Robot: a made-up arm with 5 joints.
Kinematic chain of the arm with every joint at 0, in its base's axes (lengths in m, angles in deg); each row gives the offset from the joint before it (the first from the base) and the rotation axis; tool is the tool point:
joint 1: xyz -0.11 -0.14 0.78 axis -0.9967 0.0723 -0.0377
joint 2: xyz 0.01 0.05 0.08 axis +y
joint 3: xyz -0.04 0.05 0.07 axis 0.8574 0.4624 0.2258
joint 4: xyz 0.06 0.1 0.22 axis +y
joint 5: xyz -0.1 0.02 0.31 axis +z
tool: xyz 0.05 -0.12 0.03
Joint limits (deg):
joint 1: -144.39..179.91
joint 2: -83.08..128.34
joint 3: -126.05..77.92
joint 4: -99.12..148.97
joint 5: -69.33..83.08
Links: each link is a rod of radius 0.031 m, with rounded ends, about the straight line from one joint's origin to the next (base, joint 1, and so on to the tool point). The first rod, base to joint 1, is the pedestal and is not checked.
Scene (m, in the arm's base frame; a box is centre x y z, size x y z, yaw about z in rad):
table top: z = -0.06
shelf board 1: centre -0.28 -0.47 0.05 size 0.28 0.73 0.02 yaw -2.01
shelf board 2: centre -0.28 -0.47 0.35 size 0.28 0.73 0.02 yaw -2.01
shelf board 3: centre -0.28 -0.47 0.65 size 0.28 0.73 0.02 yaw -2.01
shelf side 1: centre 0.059 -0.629 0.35 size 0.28 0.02 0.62 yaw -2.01
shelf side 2: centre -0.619 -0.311 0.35 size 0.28 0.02 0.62 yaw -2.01
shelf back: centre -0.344 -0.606 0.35 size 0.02 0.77 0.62 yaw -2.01
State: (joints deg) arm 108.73 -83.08 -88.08 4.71 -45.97
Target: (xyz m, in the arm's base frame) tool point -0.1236 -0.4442 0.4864
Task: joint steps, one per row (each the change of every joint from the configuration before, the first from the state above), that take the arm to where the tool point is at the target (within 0.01 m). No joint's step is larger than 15 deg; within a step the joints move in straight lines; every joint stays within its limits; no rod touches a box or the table.
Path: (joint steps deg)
1: -11.71 2.88 -1.47 -10.09 0.24
2: -11.70 2.87 -1.47 -10.08 0.25
3: -11.71 2.88 -1.48 -10.09 0.24
4: -2.77 0.39 -1.85 -14.78 -2.78
5: -2.77 0.40 -1.86 -14.79 -2.77
6: -2.77 0.40 -1.85 -14.79 -2.78
7: 14.41 2.04 2.05 7.72 0.56
8: 14.40 2.05 2.04 7.73 0.56

